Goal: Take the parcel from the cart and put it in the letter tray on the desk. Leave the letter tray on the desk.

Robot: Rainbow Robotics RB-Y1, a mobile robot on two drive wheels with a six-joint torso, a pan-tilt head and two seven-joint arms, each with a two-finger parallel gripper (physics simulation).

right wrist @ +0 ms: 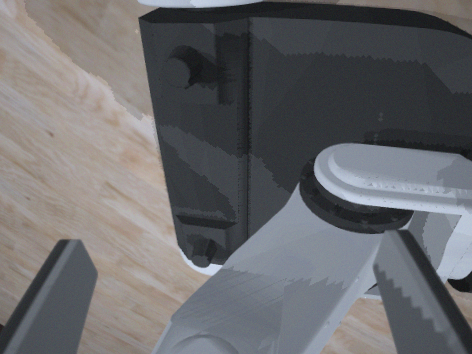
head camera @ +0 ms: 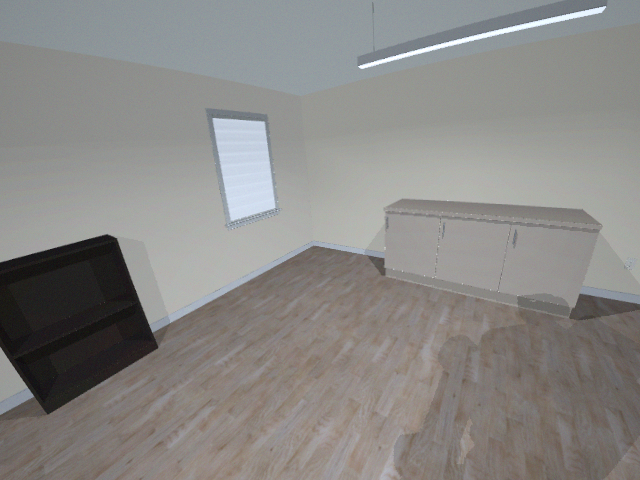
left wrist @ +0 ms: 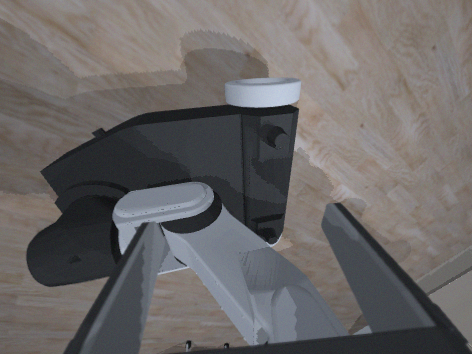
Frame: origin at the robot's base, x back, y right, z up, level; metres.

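Seen in the pictures: left gripper, fingertip midpoint: [left wrist: 242,223]; right gripper, fingertip midpoint: [right wrist: 232,254].
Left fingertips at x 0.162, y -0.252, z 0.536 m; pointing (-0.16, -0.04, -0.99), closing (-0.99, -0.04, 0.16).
A point is followed by its place in that frame.
The parcel, the cart, the letter tray and the desk do not show in the head view or in either wrist view. My left gripper [left wrist: 242,223] {x 0.162, y -0.252, z 0.536 m} is open, with its two grey fingers wide apart and no object between them. My right gripper [right wrist: 232,254] {x 0.128, y 0.224, z 0.538 m} is open too, its fingers wide apart and empty. Behind the fingers, each wrist view shows my own dark base and light arm or torso parts above the wooden floor.
A long beige cabinet [head camera: 444,253] {x -2.064, y 1.332, z 0.466 m} with three doors stands against the right wall. A dark open bookshelf [head camera: 135,289] {x -1.780, y -1.720, z 0.493 m} stands at the left wall. A window [head camera: 245,167] {x -2.955, y -0.796, z 1.458 m} is in the left wall. Wooden floor [head camera: 289,351] {x -1.411, y -0.294, z 0.000 m} lies between them, with my shadow at the lower right.
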